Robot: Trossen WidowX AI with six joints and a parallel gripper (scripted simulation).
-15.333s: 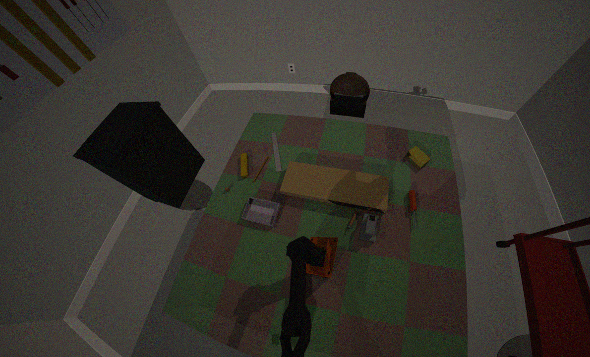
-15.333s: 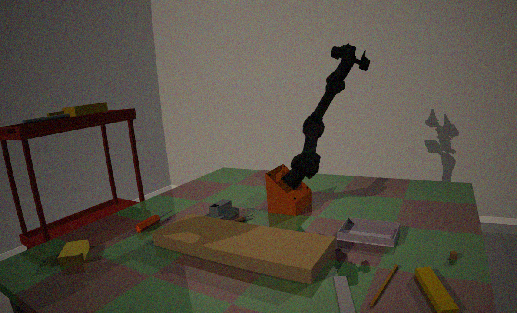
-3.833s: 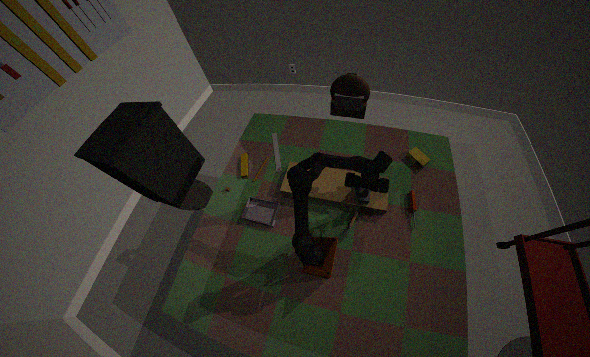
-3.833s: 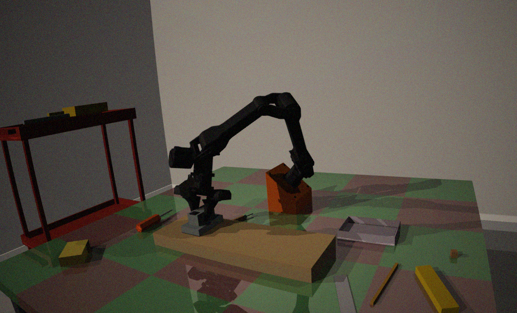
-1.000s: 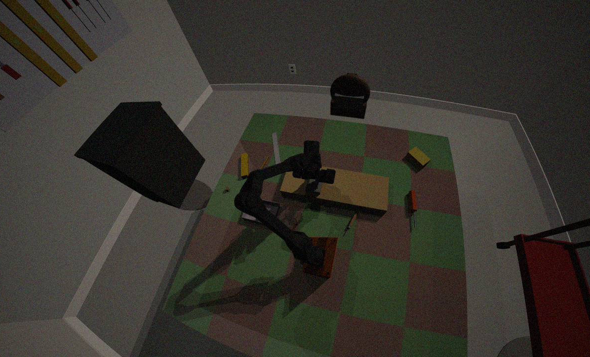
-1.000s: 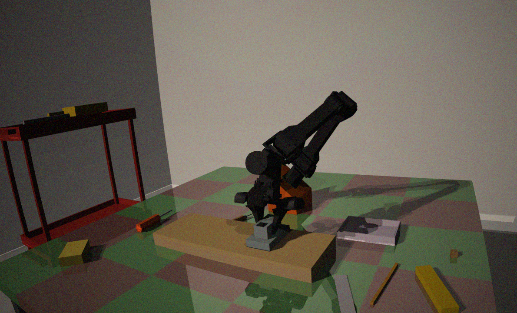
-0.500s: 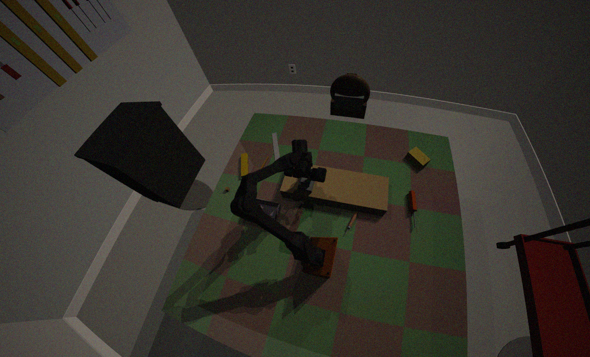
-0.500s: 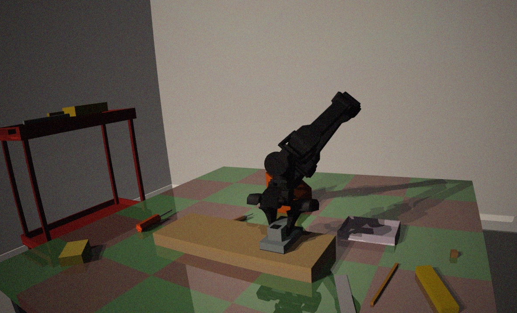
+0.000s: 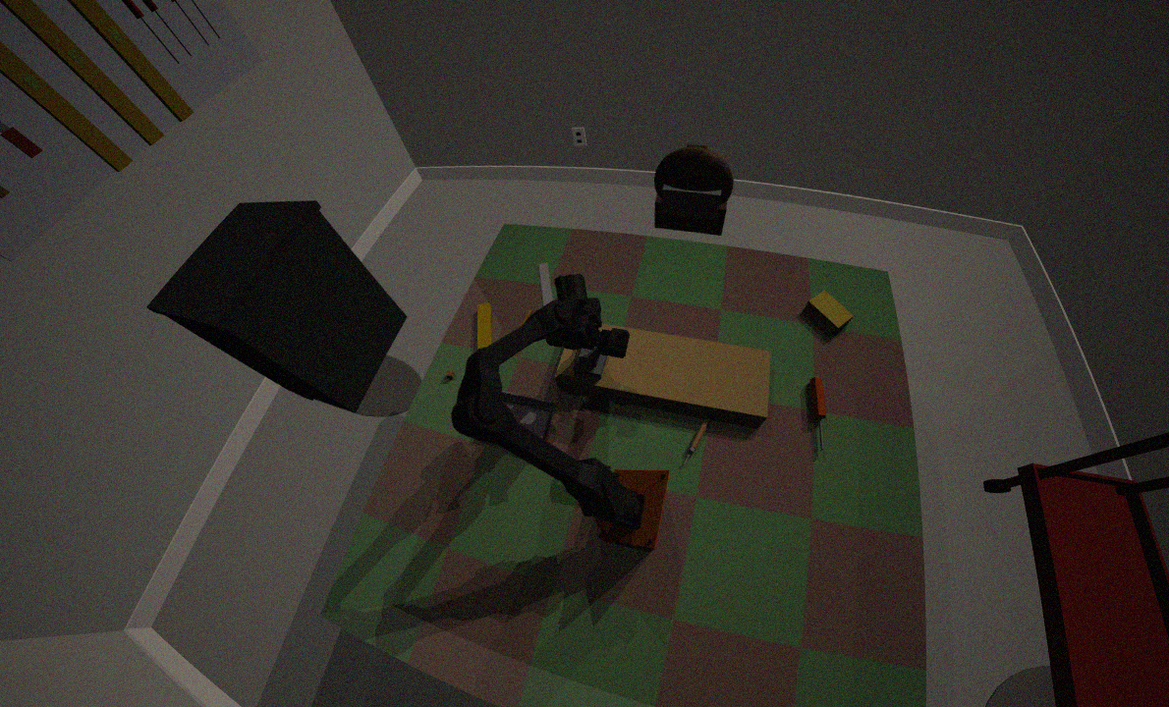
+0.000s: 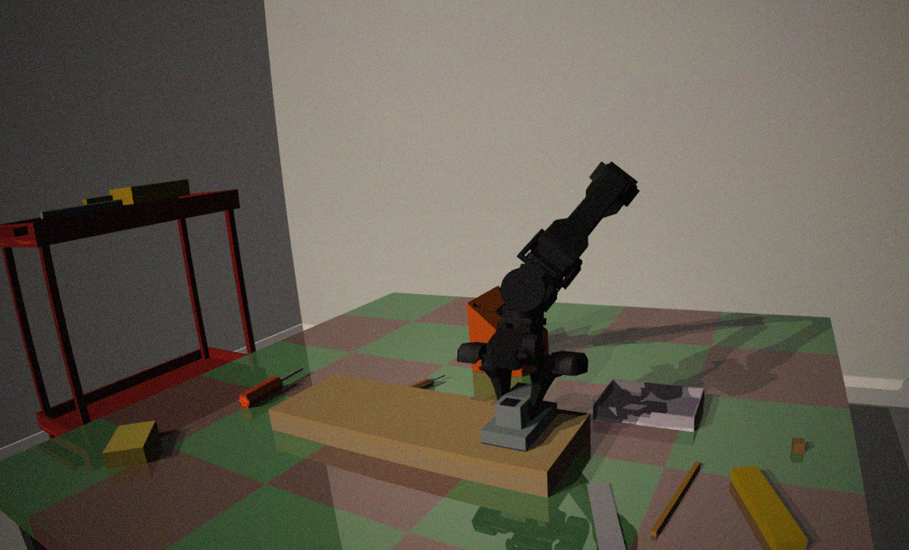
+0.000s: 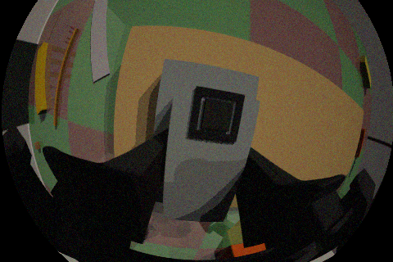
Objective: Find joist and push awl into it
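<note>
Now: gripper tip 200 mm past the grey tray, 160 mm to the right of it and 50 mm above it. Round my gripper tip: grey ruler: 190 mm to the left, 180 mm ahead, 60 mm below; then grey stud finder: 20 mm above, 10 mm ahead; then pencil: 240 mm to the left, 60 mm below, 50 mm ahead.
</note>
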